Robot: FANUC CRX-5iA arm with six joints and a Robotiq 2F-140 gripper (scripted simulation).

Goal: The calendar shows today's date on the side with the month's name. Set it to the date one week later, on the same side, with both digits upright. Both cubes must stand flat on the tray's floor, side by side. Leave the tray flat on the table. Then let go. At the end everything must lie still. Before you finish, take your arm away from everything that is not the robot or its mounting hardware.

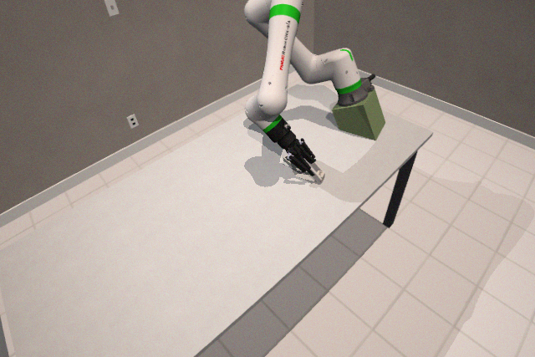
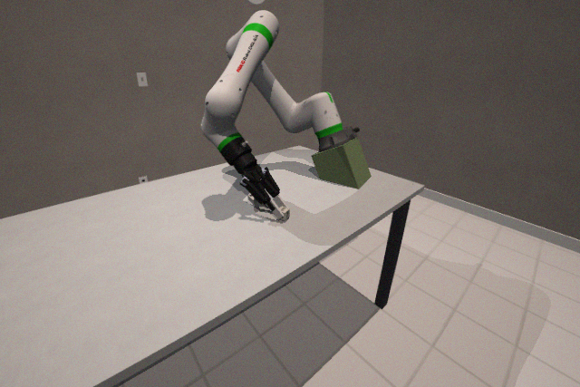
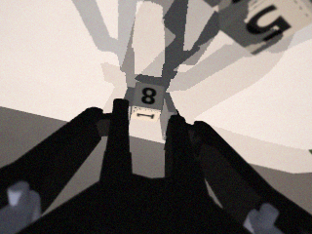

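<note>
My hand is 1 cm past the white calendar cube, 2 cm to the right of it and 2 cm above it.
</note>
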